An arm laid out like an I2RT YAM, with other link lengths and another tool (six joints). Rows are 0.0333 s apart.
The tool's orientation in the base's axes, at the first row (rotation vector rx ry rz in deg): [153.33 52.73 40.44]
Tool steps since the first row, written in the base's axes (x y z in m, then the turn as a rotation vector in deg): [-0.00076 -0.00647 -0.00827 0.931 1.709 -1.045]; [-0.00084 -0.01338 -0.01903 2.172 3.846 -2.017]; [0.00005 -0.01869 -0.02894 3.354 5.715 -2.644]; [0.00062 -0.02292 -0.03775 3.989 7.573 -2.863]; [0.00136 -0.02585 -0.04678 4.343 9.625 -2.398]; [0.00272 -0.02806 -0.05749 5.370 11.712 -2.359]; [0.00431 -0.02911 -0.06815 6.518 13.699 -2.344]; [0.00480 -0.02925 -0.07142 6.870 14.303 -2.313]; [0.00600 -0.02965 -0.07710 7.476 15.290 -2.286]
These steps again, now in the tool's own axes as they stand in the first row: [-0.00762 0.00170 0.00707 1.325 -1.219 1.279]; [-0.01595 0.00321 0.01664 3.158 -2.585 2.631]; [-0.02231 0.00428 0.02590 4.909 -3.651 3.670]; [-0.02781 0.00474 0.03398 6.428 -4.846 4.082]; [-0.03246 0.00419 0.04228 8.127 -6.094 3.752]; [-0.03685 0.00281 0.05229 10.153 -7.172 4.128]; [-0.04034 0.00066 0.06231 12.192 -8.119 4.593]; [-0.04129 -0.00014 0.06538 12.823 -8.396 4.713]; [-0.04281 -0.00123 0.07089 13.867 -8.840 4.945]
